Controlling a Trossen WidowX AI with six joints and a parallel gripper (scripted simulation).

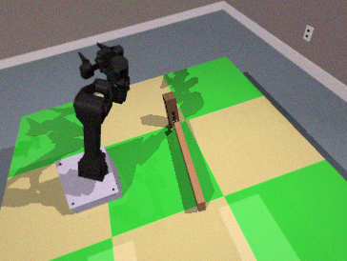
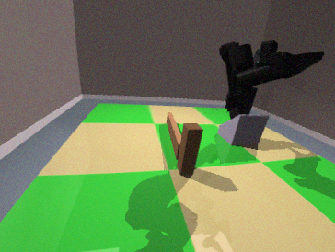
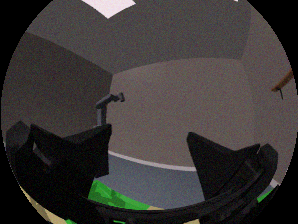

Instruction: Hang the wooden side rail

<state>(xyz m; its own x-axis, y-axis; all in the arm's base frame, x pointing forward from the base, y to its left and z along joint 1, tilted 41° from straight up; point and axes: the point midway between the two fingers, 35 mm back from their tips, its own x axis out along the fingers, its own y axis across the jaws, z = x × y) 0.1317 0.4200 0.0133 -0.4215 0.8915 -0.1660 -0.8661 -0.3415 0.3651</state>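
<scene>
Now: gripper tip 250 mm short of the headboard post, 130 mm to the left of it and 340 mm above it.
</scene>
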